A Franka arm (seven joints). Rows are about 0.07 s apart.
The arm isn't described. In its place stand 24 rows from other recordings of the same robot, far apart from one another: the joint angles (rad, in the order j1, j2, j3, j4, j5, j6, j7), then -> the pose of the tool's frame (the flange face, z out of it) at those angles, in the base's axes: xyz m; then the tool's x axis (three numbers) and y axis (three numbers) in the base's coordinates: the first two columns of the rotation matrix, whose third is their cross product.
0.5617, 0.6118, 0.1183, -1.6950, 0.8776, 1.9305, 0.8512 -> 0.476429 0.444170 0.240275 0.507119 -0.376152 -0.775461 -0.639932 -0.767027 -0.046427
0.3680, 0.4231, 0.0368, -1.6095, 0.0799, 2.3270, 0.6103 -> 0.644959 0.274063 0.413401 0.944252 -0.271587 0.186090 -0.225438 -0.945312 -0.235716
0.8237, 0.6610, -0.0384, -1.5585, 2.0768, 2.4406, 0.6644 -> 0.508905 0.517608 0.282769 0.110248 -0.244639 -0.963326 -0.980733 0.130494 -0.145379
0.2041, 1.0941, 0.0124, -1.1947, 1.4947, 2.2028, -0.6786 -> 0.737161 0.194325 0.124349 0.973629 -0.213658 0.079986 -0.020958 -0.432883 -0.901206
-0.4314, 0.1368, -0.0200, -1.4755, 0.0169, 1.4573, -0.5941 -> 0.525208 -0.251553 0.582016 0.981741 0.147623 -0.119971 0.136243 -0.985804 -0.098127
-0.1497, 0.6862, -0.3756, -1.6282, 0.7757, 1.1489, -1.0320 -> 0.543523 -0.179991 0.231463 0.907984 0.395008 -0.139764 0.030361 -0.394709 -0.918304
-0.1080, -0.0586, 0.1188, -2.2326, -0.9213, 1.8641, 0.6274 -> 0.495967 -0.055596 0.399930 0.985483 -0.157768 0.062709 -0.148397 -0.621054 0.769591
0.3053, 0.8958, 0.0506, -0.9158, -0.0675, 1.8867, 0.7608 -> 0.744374 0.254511 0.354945 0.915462 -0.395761 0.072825 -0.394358 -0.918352 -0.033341
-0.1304, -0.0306, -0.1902, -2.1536, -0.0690, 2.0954, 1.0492 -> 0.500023 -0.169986 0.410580 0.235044 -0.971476 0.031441 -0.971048 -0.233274 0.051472
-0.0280, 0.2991, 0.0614, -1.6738, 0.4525, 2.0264, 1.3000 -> 0.652390 0.043178 0.440255 0.125711 -0.907517 -0.400762 -0.989095 -0.083405 -0.121390
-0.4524, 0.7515, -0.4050, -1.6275, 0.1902, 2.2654, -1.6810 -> 0.475387 -0.491091 0.203041 0.695882 0.706788 -0.127274 0.706036 -0.705730 -0.058797
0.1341, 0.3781, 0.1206, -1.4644, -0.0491, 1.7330, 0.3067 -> 0.643391 0.151357 0.458099 0.993709 -0.049048 -0.100683 -0.045737 -0.998342 0.034935
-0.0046, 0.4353, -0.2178, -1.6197, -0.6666, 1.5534, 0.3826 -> 0.597018 -0.187521 0.375045 0.840661 -0.502590 -0.201723 -0.198572 -0.632602 0.748588
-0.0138, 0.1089, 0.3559, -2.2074, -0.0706, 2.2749, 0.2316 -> 0.507752 0.177929 0.331370 0.987491 0.154821 -0.029854 0.155496 -0.987597 0.021774
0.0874, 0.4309, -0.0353, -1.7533, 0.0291, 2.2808, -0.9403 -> 0.665291 0.037555 0.334206 0.555211 0.829217 0.064342 0.826114 -0.558782 0.072791
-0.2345, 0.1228, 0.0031, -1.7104, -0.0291, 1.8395, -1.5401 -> 0.584939 -0.140293 0.510169 0.251744 0.967403 -0.027517 0.967794 -0.251645 0.007043
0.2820, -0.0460, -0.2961, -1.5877, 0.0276, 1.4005, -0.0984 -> 0.521914 -0.007826 0.626797 0.986253 0.091111 -0.137853 0.084253 -0.994936 -0.054804
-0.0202, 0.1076, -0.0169, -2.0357, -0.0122, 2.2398, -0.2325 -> 0.580916 -0.021739 0.401618 0.975157 0.201985 0.090940 0.199673 -0.979275 0.033936
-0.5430, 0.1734, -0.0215, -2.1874, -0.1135, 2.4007, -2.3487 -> 0.470109 -0.298547 0.311971 -0.292036 0.952634 -0.084873 0.956385 0.290274 -0.032688
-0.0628, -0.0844, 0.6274, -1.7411, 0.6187, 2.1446, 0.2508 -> 0.468240 0.342806 0.647762 0.973967 0.027347 0.225035 0.162904 -0.774761 -0.610907
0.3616, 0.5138, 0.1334, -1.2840, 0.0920, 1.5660, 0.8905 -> 0.603065 0.315578 0.440710 0.878841 -0.398781 -0.261938 -0.392547 -0.916409 0.078110
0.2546, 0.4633, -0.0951, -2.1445, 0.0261, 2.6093, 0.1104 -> 0.562845 0.089343 0.184532 0.999297 0.036775 0.007293 0.036553 -0.998926 0.028485
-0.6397, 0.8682, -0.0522, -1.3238, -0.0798, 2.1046, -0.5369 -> 0.567610 -0.464274 0.204427 0.986755 -0.096571 -0.130338 -0.091546 -0.994827 0.044025
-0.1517, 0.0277, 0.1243, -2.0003, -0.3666, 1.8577, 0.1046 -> 0.542071 -0.043104 0.435395 0.988181 -0.023200 -0.151527 0.029439 -0.941362 0.336112
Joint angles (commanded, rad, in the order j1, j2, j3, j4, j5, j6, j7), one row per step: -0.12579, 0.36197, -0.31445, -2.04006, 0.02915, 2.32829, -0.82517; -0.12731, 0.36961, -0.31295, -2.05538, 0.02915, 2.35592, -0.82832; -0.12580, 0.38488, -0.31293, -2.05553, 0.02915, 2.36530, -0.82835; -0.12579, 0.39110, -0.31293, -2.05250, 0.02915, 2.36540, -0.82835; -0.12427, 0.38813, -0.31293, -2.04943, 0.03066, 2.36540, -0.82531; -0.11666, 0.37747, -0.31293, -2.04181, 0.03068, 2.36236, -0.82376; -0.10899, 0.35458, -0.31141, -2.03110, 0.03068, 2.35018, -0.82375; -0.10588, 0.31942, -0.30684, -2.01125, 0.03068, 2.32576, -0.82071; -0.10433, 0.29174, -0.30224, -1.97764, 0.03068, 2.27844, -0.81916; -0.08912, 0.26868, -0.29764, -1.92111, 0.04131, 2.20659, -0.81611; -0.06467, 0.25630, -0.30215, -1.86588, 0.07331, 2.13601, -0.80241; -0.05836, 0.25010, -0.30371, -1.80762, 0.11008, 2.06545, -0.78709
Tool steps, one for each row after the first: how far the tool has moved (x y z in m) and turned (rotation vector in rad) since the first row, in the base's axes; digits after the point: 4 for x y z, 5 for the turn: -0.0027, 0.0004, -0.0083, -0.00379, -0.00327, 0.00383; -0.0025, 0.0010, -0.0161, -0.00576, 0.00357, 0.00627; -0.0020, 0.0008, -0.0184, -0.00623, 0.00689, 0.00665; -0.0004, 0.0013, -0.0155, -0.00727, 0.00045, 0.00436; 0.0045, 0.0047, -0.0067, -0.01045, -0.01445, 0.01094; 0.0104, 0.0090, 0.0095, -0.01170, -0.03604, 0.02001; 0.0173, 0.0122, 0.0355, -0.01204, -0.06738, 0.02430; 0.0241, 0.0146, 0.0615, -0.00746, -0.08294, 0.02829; 0.0363, 0.0248, 0.0934, 0.00674, -0.09643, 0.03868; 0.0470, 0.0373, 0.1197, 0.03638, -0.10703, 0.02856; 0.0542, 0.0422, 0.1442, 0.07145, -0.11608, 0.00316
